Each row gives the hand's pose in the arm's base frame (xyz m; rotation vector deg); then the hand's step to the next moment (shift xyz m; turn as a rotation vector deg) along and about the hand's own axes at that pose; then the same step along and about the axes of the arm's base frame.
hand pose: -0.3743 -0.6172 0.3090 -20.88 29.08 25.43
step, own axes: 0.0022 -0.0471 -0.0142 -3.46 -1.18 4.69
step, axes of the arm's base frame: 0.0194 -0.0452 -0.0023 -0.34 -0.03 5.94
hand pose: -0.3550 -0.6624 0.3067 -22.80 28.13 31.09
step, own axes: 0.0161 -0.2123 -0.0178 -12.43 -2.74 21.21
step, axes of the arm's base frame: 0.1280 -0.1692 0.0253 -0.63 3.16 24.53
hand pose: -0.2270 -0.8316 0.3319 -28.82 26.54 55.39
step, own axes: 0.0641 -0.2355 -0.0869 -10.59 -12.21 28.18
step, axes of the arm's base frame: 0.2211 -0.1209 -0.0601 9.43 4.01 30.83
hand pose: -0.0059 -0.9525 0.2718 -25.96 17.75 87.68
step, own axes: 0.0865 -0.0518 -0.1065 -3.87 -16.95 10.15
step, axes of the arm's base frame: 0.0631 0.0275 -0.1295 15.90 1.61 12.25
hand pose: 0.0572 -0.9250 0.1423 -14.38 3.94 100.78
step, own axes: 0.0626 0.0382 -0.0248 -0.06 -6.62 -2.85
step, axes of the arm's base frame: -0.0454 0.0478 -0.0406 6.83 0.77 -2.15
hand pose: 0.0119 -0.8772 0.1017 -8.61 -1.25 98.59
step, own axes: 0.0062 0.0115 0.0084 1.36 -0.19 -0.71
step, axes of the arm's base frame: -0.0132 0.0049 0.0066 0.07 1.32 -0.80
